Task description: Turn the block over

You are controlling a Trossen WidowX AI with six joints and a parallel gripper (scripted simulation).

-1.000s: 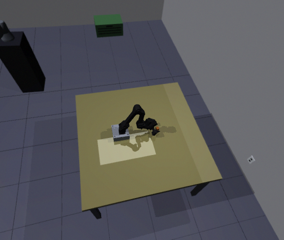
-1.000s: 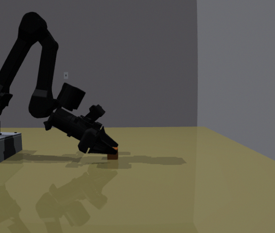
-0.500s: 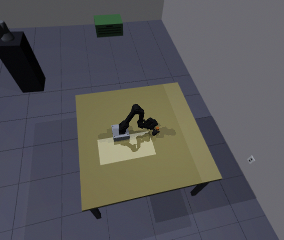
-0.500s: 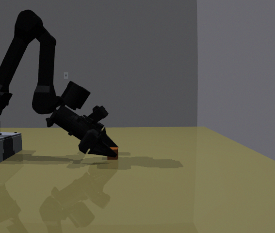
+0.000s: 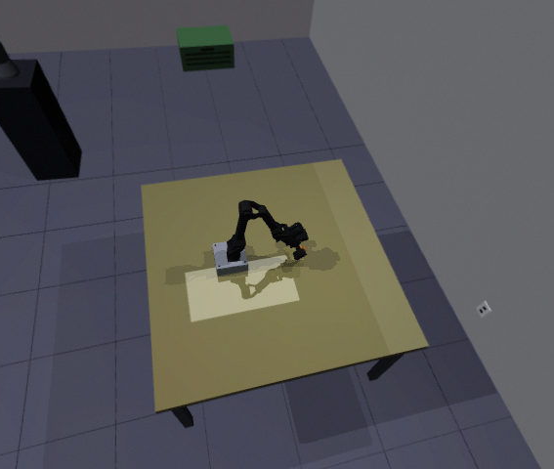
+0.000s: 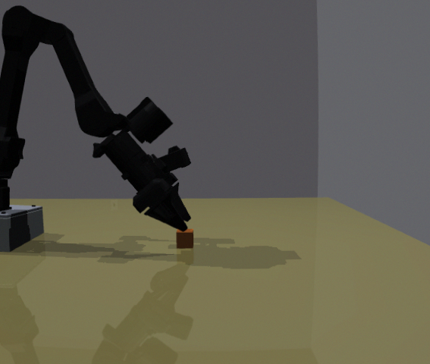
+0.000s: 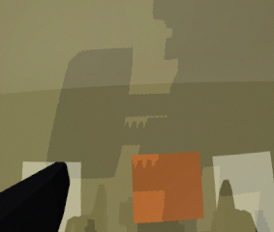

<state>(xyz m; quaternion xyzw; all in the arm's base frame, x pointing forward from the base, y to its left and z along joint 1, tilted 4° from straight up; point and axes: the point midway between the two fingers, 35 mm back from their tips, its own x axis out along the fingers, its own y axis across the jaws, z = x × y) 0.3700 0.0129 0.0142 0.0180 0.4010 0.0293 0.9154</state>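
Now: gripper tip 1 cm past the block and 3 cm above it.
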